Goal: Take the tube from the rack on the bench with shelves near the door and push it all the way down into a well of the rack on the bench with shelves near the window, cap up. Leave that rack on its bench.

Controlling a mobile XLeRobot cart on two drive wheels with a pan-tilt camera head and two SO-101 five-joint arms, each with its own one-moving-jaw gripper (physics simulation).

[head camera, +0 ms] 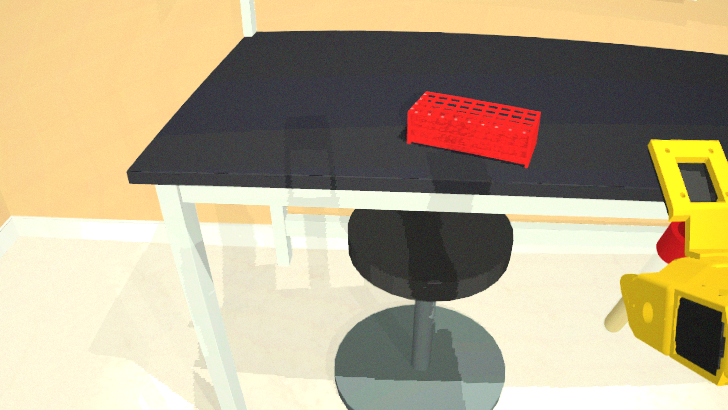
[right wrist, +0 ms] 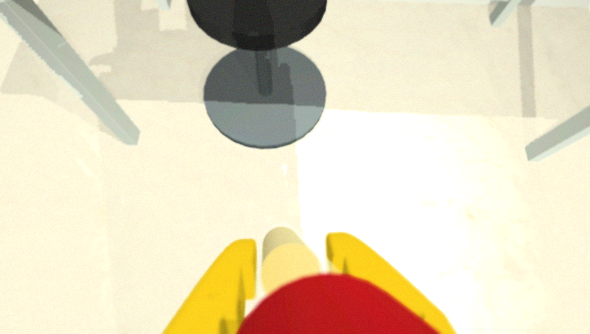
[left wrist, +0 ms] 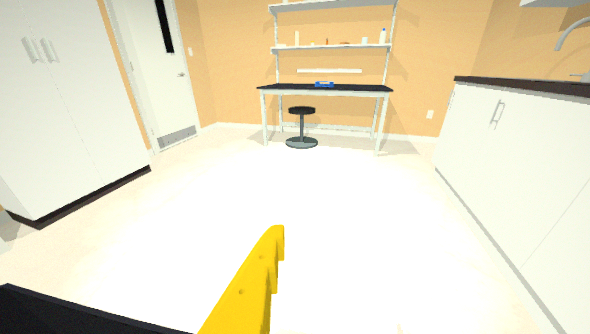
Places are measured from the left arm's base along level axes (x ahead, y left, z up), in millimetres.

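Pixels of known places: left hand, tool point: (left wrist: 284, 237); right hand, tool point: (head camera: 630, 282) (right wrist: 255, 260).
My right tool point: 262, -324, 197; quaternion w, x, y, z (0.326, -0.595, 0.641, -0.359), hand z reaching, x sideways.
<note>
Behind a point stands the place of what it marks, as x, y, z.
The red rack (head camera: 471, 129) @[854, -378, 1] stands on the dark bench (head camera: 305, 76) @[1163, -93, -13], near its front edge, with rows of wells on top; I see no tube in it. My right gripper (head camera: 634, 300) (right wrist: 291, 237) @[262, -324, 197] is shut on the tube (head camera: 614, 320) @[263, -324, 163] (right wrist: 290, 265) @[258, -330, 221], which has a red cap (head camera: 671, 243) @[239, -324, 244] (right wrist: 340, 305) and a pale body. The tube slants, cap end higher, right of and in front of the rack. The jaw hides part of it. My left gripper (left wrist: 279, 240) is fully open, with one notched jaw showing. A blue rack (left wrist: 324, 84) @[-2541, -58, 16] stands on the far bench (left wrist: 365, 88) @[-2442, 375, -13].
A round black stool (head camera: 430, 249) @[907, -331, -292] (right wrist: 257, 22) @[843, -335, -292] (left wrist: 301, 110) stands at each bench, its disc base on the floor. The near bench's white leg (head camera: 196, 285) @[815, 125, -279] (right wrist: 75, 75) @[821, 116, -401] is at the left. A white door (left wrist: 150, 75) @[-2386, -2118, 149], a tall cabinet (left wrist: 55, 115) @[-1181, -1841, -64] and a counter (left wrist: 520, 145) @[-1165, 909, -150] flank the far bench.
</note>
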